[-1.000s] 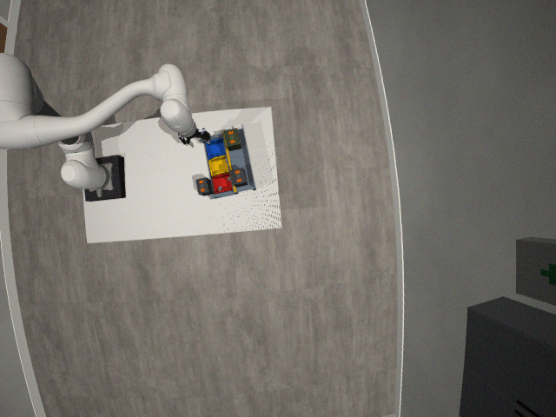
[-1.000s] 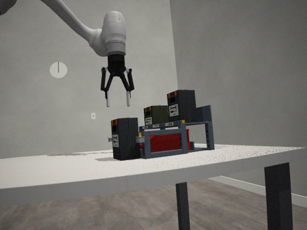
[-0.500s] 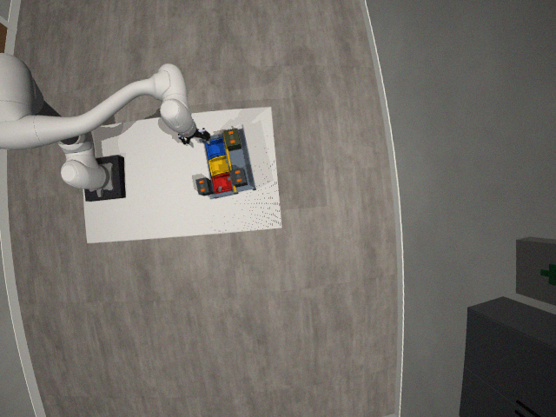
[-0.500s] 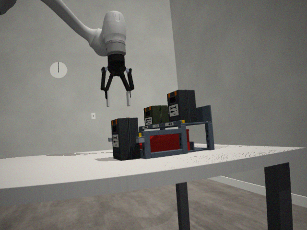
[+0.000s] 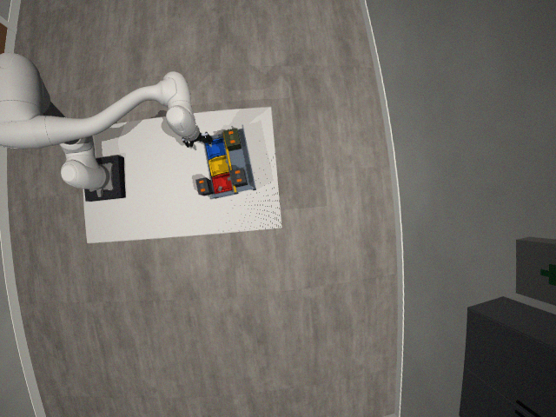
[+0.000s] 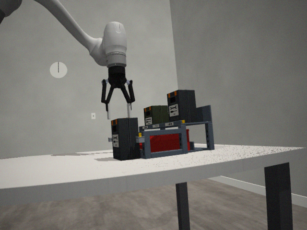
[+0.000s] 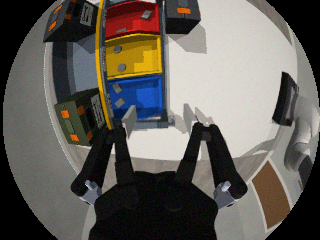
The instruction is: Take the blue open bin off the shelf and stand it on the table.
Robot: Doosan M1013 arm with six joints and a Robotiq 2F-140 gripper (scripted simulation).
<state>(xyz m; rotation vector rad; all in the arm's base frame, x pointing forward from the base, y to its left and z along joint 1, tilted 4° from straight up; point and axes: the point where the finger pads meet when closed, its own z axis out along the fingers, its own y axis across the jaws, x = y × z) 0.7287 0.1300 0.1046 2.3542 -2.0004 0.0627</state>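
Now: the blue open bin 80 mm ahead of my hand, 10 mm to the left of it and 130 mm below it. Also, from my hand: yellow bin: 100 mm ahead, 100 mm to the right, 130 mm below; green box: 170 mm ahead, 30 mm to the left, 20 mm below; red bin: 120 mm ahead, 210 mm to the right, 130 mm below.
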